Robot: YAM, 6 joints.
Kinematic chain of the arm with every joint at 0, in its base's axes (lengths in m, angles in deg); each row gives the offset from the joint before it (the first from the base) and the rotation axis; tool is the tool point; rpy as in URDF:
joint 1: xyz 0 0 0.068 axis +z
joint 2: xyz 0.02 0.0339 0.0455 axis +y
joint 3: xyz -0.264 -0.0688 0 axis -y
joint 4: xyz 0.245 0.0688 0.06 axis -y
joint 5: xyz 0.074 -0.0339 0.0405 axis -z
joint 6: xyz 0.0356 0 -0.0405 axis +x
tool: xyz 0 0 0 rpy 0 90 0
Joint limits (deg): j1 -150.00..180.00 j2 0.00..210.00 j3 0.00..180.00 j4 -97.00..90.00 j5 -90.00..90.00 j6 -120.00..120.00
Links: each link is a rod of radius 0.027 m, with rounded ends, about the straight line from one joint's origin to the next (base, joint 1, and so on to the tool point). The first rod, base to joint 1, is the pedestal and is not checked.
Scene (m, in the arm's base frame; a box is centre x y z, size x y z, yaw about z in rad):
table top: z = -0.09
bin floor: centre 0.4 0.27 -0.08 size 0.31 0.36 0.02 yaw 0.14
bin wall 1: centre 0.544 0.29 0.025 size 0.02 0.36 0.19 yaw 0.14
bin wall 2: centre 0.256 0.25 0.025 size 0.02 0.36 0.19 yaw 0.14
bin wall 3: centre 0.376 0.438 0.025 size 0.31 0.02 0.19 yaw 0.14
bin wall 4: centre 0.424 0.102 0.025 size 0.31 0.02 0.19 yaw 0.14
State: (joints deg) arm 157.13 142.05 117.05 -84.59 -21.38 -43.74
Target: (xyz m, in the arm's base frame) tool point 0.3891 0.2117 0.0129
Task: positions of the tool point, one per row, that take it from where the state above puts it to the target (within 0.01 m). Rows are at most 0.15 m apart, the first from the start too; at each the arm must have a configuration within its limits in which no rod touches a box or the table.
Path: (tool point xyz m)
1: -0.3590 0.2576 0.1385
2: -0.2843 0.3404 0.1515
3: -0.1907 0.4018 0.1645
4: -0.0844 0.4375 0.1777
5: 0.0277 0.4451 0.1910
6: 0.1380 0.4240 0.2044
7: 0.2393 0.3756 0.2179
8: 0.3249 0.3032 0.2314
9: 0.3891 0.2117 0.2449
10: 0.4031 0.2191 0.1285
11: 0.3891 0.2117 0.0129

